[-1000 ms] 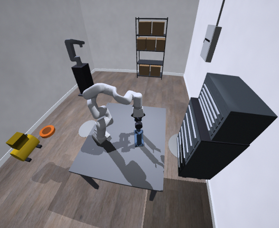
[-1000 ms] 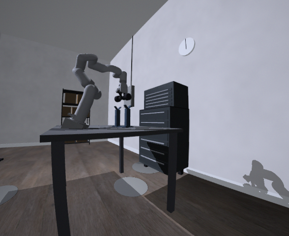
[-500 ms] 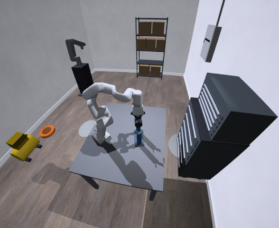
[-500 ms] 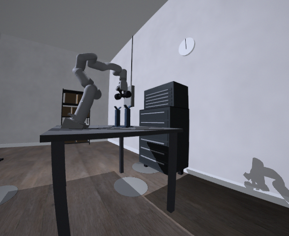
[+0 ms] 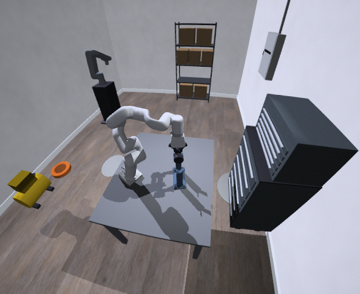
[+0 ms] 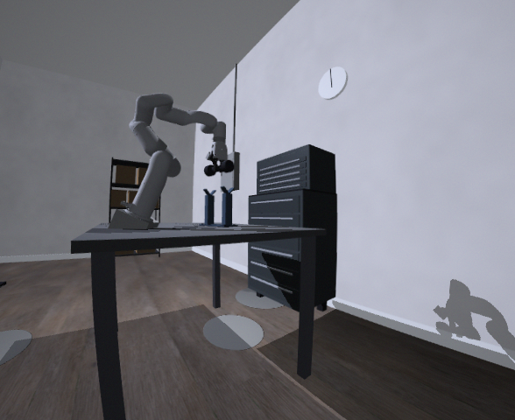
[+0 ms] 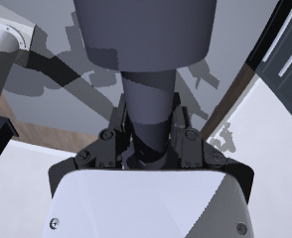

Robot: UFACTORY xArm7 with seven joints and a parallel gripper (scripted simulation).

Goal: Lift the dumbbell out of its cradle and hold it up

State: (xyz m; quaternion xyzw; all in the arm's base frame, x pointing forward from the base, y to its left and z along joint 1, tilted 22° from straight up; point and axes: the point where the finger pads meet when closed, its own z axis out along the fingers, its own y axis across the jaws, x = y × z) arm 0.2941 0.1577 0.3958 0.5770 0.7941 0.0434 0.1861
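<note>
Right now my hand is right at the dark dumbbell. Round my hand: blue cradle: 24 cm below.
</note>
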